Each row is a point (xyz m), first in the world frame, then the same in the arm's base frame.
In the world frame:
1: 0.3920 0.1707 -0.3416
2: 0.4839 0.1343 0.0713
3: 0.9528 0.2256 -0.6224
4: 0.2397 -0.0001 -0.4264
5: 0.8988 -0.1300 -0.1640
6: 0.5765 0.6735 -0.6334
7: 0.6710 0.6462 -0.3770
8: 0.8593 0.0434 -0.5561
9: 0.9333 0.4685 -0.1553
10: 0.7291 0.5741 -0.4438
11: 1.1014 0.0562 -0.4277
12: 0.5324 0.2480 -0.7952
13: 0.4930 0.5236 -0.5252
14: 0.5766 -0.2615 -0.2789
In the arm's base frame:
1: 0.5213 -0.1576 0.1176
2: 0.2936 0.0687 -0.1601
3: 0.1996 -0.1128 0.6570
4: 0.5813 -0.3812 0.0404
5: -0.0930 -0.1523 0.1547
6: 0.7320 0.1262 0.6147
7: 0.5586 0.2736 0.4610
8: 0.1574 -0.2450 0.4924
9: 0.1863 0.3310 0.3734
10: 0.4975 0.1964 0.5188
11: -0.0696 -0.0958 0.5308
12: 0.6003 -0.3092 0.5673
13: 0.6847 0.0454 0.4348
14: 0.1314 -0.4095 0.0213

